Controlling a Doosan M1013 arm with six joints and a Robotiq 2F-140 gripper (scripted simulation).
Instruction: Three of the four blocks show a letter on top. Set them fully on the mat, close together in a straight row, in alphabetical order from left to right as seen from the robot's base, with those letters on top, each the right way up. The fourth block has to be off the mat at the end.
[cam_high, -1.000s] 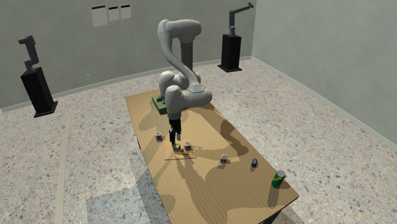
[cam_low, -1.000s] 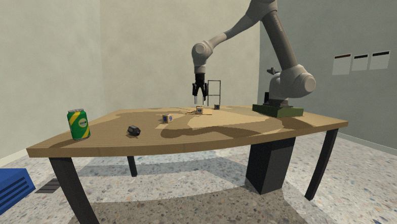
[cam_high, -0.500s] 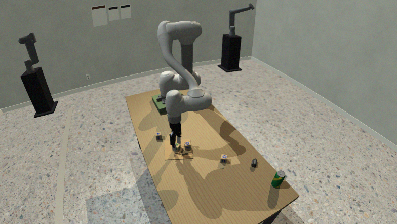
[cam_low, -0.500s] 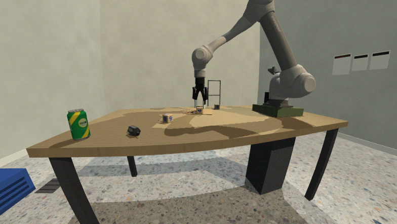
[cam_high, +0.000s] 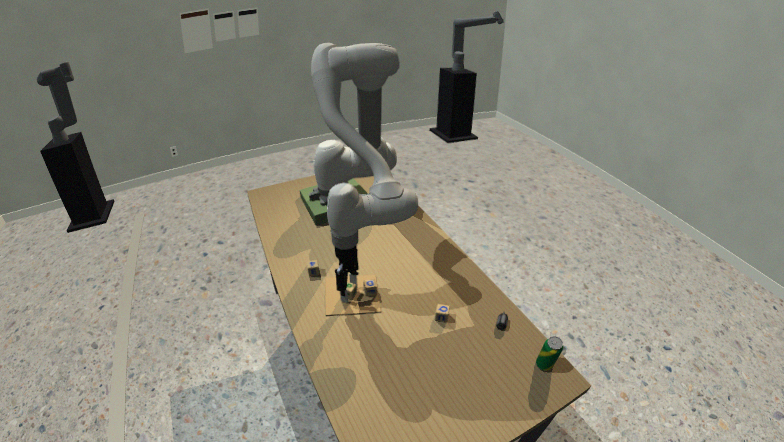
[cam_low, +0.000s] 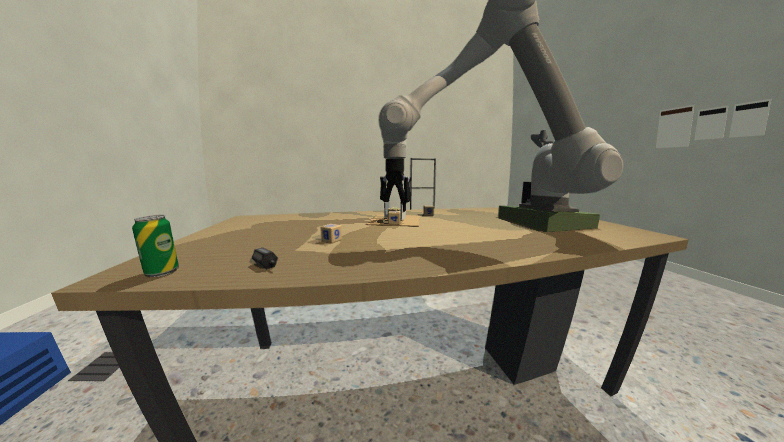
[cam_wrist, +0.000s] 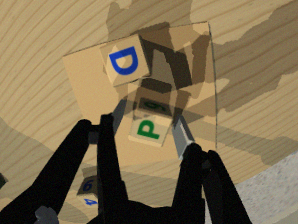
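The tan mat lies 3 cm below my hand and 1 cm to the left of it. Also, from my hand: D block (8 cm to the left, 2 cm ahead, 1 cm below); blue-lettered block (26 cm to the left, 24 cm ahead, 1 cm below); black object (45 cm to the left, 36 cm ahead, 2 cm below).
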